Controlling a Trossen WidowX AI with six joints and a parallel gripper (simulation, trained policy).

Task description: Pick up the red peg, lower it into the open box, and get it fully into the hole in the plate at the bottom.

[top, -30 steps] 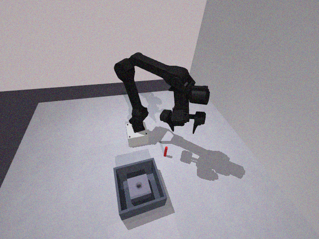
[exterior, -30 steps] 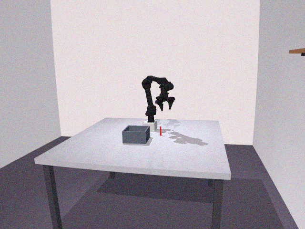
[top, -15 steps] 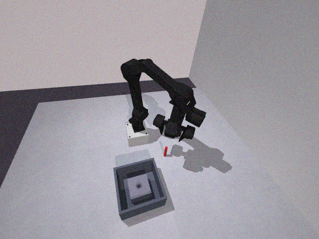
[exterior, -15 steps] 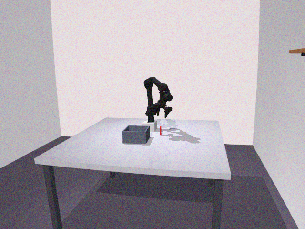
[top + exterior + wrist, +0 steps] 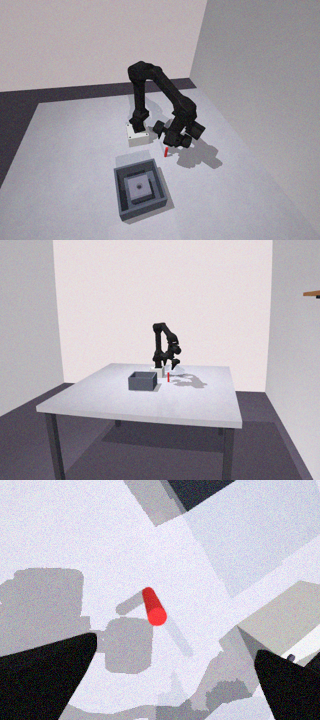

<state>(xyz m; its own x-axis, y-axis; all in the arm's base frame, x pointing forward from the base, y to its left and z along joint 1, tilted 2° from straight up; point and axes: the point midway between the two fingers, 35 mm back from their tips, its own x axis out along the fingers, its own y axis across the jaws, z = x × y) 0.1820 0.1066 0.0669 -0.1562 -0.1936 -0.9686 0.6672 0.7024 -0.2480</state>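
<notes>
The red peg is 1 cm ahead of my gripper tip and 8 cm below it. Round my gripper tip: light plate (14 cm ahead, 19 cm to the right, 7 cm below); grey box (14 cm ahead, 19 cm to the right, 9 cm below).
</notes>
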